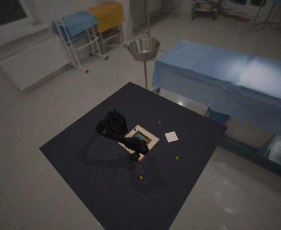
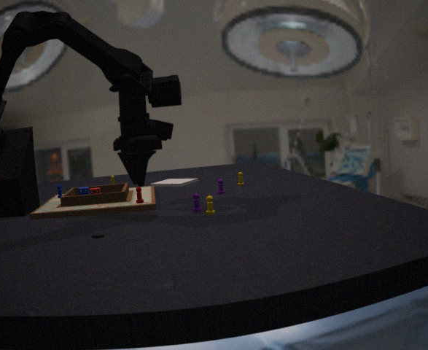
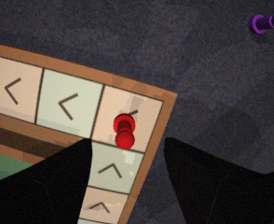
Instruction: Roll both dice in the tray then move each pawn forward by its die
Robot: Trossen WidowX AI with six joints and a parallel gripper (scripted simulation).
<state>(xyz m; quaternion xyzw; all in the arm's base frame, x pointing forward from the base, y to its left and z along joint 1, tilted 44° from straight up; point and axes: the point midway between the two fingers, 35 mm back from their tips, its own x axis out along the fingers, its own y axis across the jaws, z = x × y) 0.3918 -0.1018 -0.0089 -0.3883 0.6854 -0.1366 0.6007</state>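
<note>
The red pawn is 20 mm below my gripper tip. From my gripper tip the other things lie so: green tray (120 mm behind, 100 mm to the left, 40 mm below); blue pawn (240 mm behind, 160 mm to the left, 20 mm below); small dark disc (50 mm behind, 230 mm to the right, 50 mm below).
</note>
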